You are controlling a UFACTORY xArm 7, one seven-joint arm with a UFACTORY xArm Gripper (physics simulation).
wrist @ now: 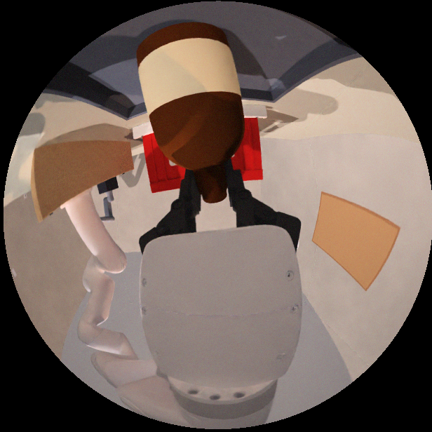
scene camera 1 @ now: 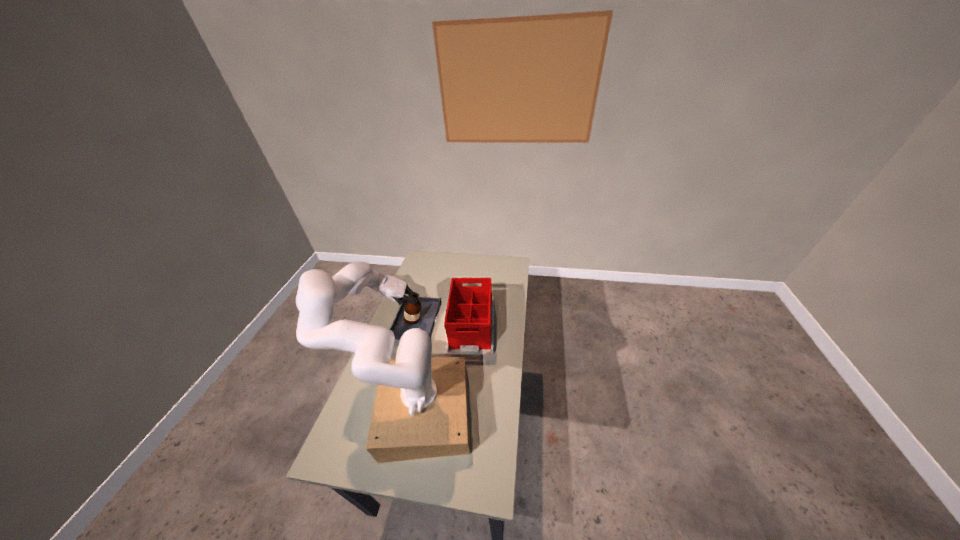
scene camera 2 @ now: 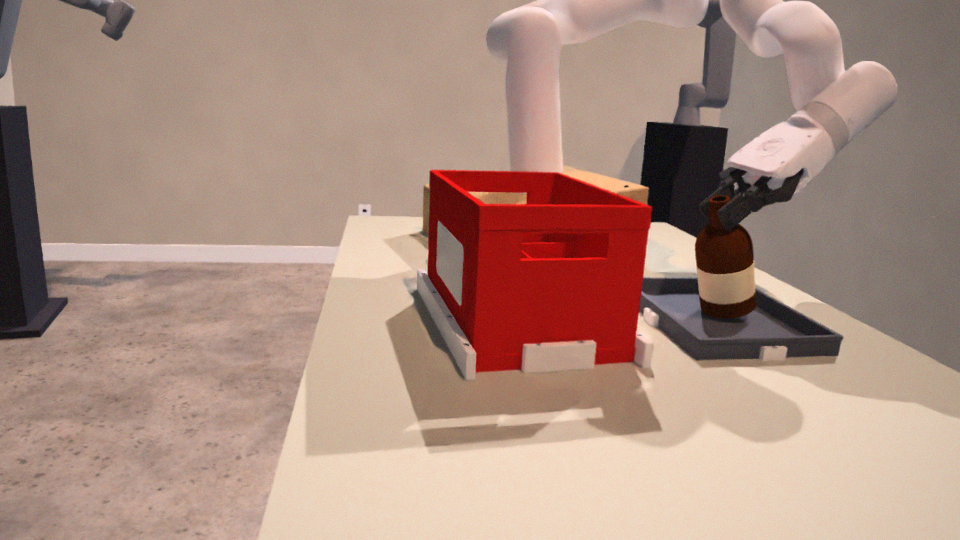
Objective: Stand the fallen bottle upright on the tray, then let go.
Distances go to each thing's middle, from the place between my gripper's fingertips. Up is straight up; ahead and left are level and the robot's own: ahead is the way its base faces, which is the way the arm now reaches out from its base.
Scene:
I see my gripper 3 cm to the right of the brown bottle (scene camera 2: 724, 259) and 5 cm above it.

